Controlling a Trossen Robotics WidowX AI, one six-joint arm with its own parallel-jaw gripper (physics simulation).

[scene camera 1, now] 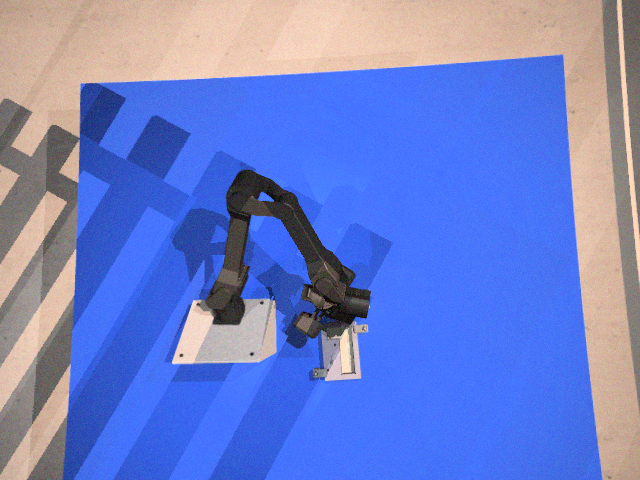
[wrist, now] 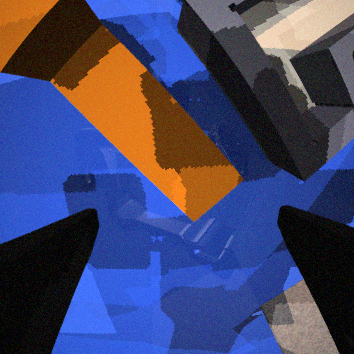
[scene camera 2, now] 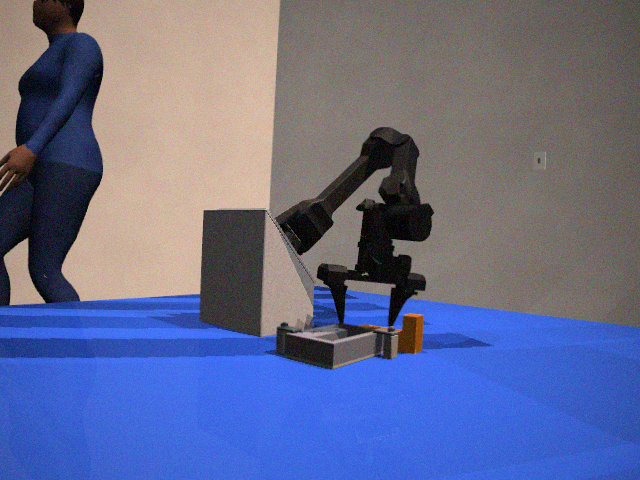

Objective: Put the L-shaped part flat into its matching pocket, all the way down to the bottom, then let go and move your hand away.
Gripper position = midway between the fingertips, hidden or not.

Observation:
The gripper point(scene camera 2: 365, 325) is open, with nothing in its grasp. Also in view: an orange L-shaped part point(scene camera 2: 410, 337).
The orange L-shaped part shows as well in the wrist view point(wrist: 76, 53). The gripper also shows in scene camera 1 point(scene camera 1: 325, 302) and in the wrist view point(wrist: 189, 217).

